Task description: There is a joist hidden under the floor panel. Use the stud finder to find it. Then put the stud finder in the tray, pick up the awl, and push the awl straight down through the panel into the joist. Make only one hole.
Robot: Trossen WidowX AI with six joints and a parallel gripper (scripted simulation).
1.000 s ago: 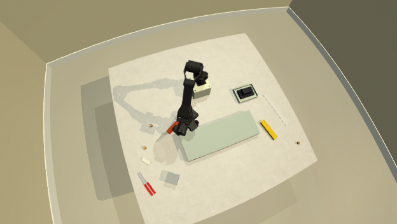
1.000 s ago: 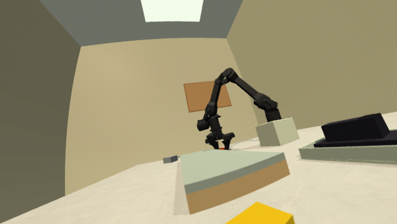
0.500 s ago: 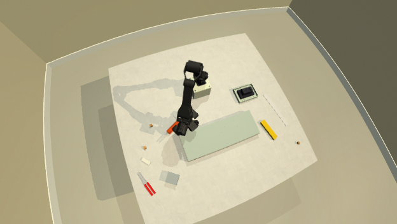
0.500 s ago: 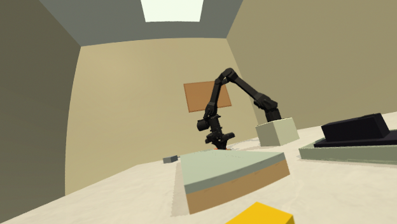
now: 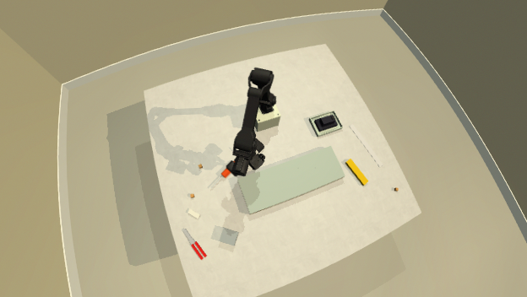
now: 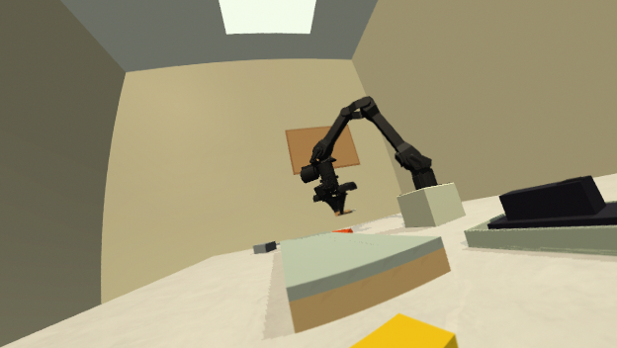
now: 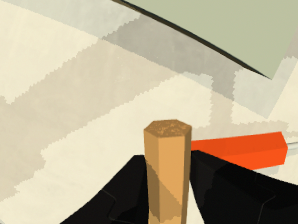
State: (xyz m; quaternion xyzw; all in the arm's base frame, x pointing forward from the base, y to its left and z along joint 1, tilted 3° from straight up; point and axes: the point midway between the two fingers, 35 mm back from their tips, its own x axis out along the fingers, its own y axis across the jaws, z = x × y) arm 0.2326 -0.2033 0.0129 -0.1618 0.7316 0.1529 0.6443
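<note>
My gripper tip is now 50 mm past the brown stick and 20 mm to the left of it. The rest, counted from my gripper tip: white block 130 mm ahead, 320 mm to the right, 80 mm below; orange-handled tool 10 mm ahead, 130 mm to the right, 80 mm below; grey block 290 mm ahead, 200 mm to the right, 70 mm below.
</note>
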